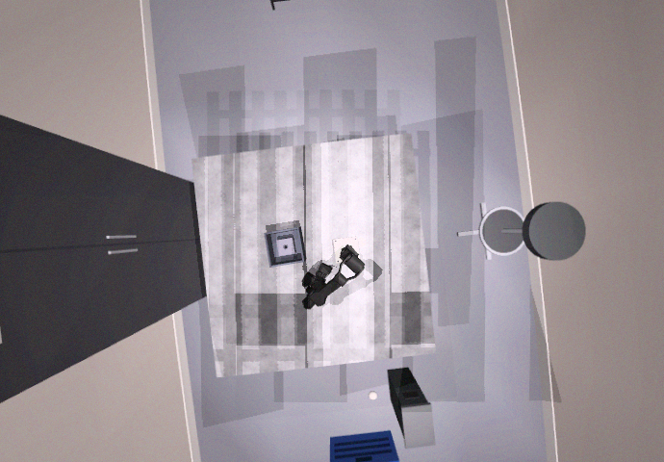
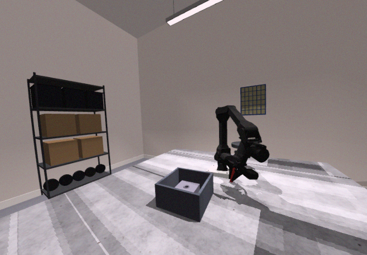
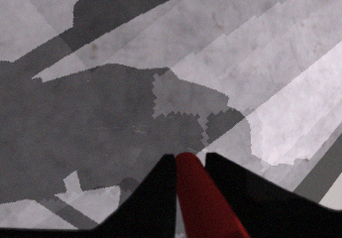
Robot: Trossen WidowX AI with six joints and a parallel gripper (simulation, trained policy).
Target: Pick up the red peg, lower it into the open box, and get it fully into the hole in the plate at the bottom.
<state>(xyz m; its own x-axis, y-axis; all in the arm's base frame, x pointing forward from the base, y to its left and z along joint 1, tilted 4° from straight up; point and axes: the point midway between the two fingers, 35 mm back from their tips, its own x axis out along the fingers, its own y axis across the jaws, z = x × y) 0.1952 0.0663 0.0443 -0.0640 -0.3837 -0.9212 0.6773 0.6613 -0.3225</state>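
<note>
The light plate is 13 cm ahead of my gripper tip and 18 cm to the right of it. The rest, counted from my gripper tip: dark box (13 cm ahead, 18 cm to the right, 2 cm below); red peg (1 cm to the left, 3 cm above).
</note>
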